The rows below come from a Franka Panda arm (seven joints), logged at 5 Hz.
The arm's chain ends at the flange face. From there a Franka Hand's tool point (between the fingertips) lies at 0.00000 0.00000 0.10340 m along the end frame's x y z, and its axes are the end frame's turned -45 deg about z.
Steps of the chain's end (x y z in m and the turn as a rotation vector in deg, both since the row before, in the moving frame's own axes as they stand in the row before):
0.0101 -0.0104 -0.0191 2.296 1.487 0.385
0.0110 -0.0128 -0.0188 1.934 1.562 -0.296
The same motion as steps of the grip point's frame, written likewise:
0.0193 -0.0012 -0.0192 0.572 2.675 0.385
0.0213 -0.0018 -0.0189 0.263 2.472 -0.296

